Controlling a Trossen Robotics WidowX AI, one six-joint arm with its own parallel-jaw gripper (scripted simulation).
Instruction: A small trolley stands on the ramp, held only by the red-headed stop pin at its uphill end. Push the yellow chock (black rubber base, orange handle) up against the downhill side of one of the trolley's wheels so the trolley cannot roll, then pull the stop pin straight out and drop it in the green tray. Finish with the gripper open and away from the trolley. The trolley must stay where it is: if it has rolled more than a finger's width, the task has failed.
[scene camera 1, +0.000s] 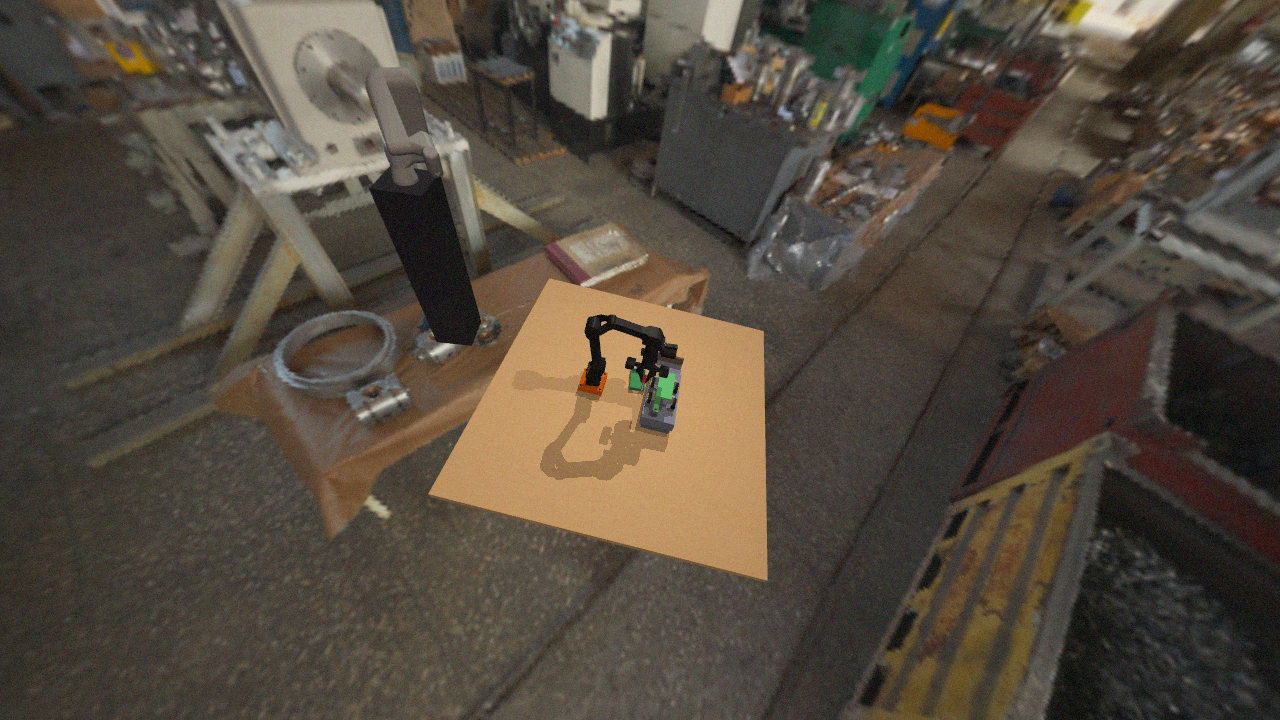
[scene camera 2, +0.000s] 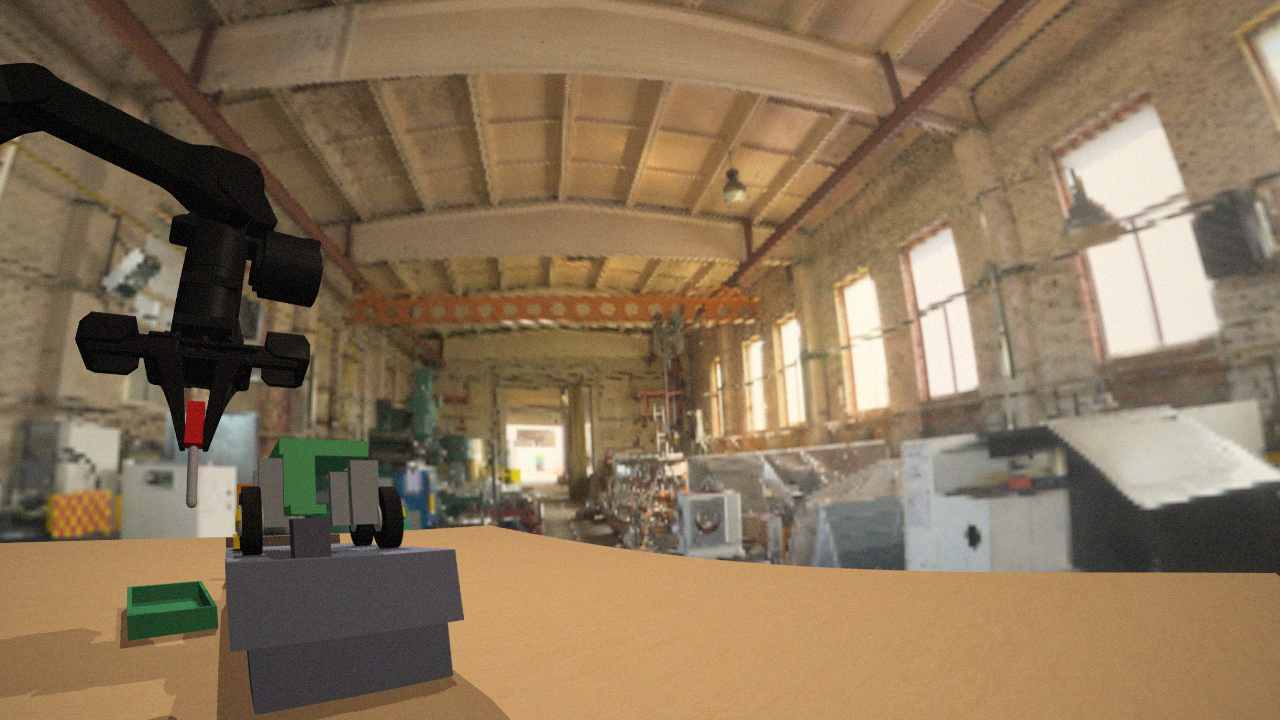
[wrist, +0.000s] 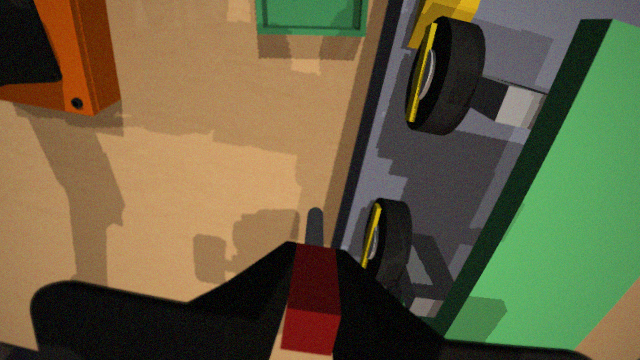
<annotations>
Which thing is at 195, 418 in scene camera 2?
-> A stop pin.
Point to a stop pin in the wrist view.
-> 313, 314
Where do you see the gripper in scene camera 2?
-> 193, 450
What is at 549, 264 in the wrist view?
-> A green trolley.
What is the gripper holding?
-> A stop pin.
</annotations>
